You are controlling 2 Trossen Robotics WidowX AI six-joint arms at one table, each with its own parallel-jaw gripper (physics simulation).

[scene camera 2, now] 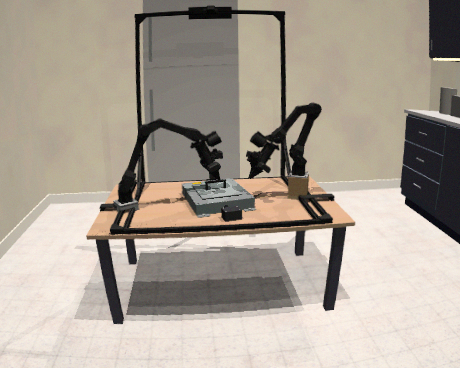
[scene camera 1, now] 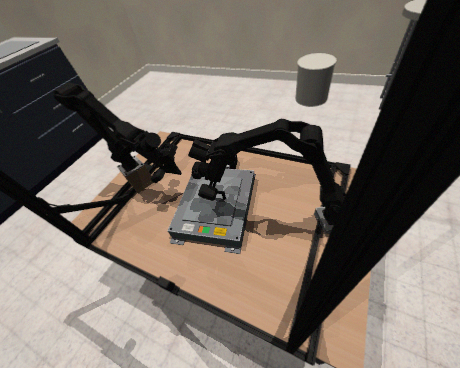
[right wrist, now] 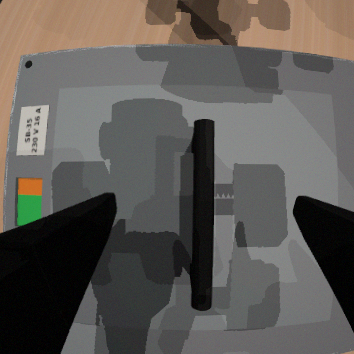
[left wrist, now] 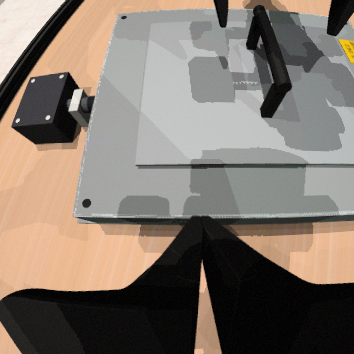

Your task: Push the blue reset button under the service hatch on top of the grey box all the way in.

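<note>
The grey box (scene camera 1: 176, 225) (scene camera 2: 240, 204) (left wrist: 110, 150) (right wrist: 45, 80) sits on the table. Its service hatch (scene camera 2: 225, 192) (left wrist: 170, 130) (right wrist: 310, 145) is a flat panel lying closed on top, with a black bar handle (left wrist: 274, 57) (right wrist: 203, 215) standing up from it. The blue reset button does not show in any view. My right gripper (scene camera 1: 214, 189) (scene camera 2: 214, 176) (right wrist: 206, 203) is open and empty above the hatch; in its wrist view the handle lies between the spread fingers, touching neither. My left gripper (scene camera 1: 178, 171) (scene camera 2: 251, 176) (left wrist: 199, 223) is shut and empty, off one side of the box.
A black block (scene camera 2: 231, 213) (left wrist: 42, 105) with a pale flange stands against one end of the box. A white label (right wrist: 33, 130), an orange-green patch (scene camera 1: 204, 230) and a yellow label (scene camera 1: 220, 231) mark the box's other end. A dark frame (scene camera 2: 180, 228) borders the table.
</note>
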